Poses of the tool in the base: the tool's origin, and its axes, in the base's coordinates. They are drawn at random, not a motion.
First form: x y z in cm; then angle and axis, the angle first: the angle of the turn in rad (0 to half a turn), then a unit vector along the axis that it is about.
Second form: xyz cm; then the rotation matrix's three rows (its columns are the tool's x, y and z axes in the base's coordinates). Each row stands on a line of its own. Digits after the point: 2 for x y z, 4 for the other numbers.
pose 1, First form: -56.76 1.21 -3.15 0.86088 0.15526 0.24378 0.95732
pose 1, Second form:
-56.76 1.21 -3.15
0.6602 -0.7129 0.2366
0.7392 0.6725 -0.0365
-0.1331 0.1990 0.9709

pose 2, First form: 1.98 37.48 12.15 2.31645 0.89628 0.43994 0.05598
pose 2, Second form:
1.98 37.48 12.15
0.6699 0.6207 0.4074
0.7030 -0.3536 -0.6171
-0.2390 0.6998 -0.6732

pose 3, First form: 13.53 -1.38 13.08 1.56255 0.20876 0.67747 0.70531
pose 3, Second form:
13.53 -1.38 13.08
0.0515 -0.5650 0.8235
0.8455 0.4634 0.2651
-0.5314 0.6826 0.5016

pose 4, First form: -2.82 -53.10 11.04 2.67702 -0.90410 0.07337 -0.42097
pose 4, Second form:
-2.82 -53.10 11.04
0.6542 0.0630 0.7537
-0.3142 -0.8838 0.3466
0.6880 -0.4636 -0.5584

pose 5, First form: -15.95 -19.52 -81.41 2.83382 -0.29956 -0.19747 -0.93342
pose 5, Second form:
-15.95 -19.52 -81.41
-0.7778 0.3983 0.4863
-0.1672 -0.8769 0.4507
0.6059 0.2692 0.7486

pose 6, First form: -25.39 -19.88 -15.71 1.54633 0.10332 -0.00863 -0.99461
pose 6, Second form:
-25.39 -19.88 -15.71
0.0349 0.9934 -0.1089
-0.9952 0.0245 -0.0949
-0.0916 0.1117 0.9895

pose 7, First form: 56.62 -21.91 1.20 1.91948 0.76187 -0.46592 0.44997
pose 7, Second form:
56.62 -21.91 1.20
0.4371 -0.8991 0.0221
-0.0534 -0.0504 -0.9973
0.8978 0.4347 -0.0700

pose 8, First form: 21.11 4.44 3.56 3.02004 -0.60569 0.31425 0.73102
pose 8, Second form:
21.11 4.44 3.56
-0.2616 -0.4679 -0.8442
-0.2906 -0.7958 0.5312
-0.9204 0.3843 0.0722

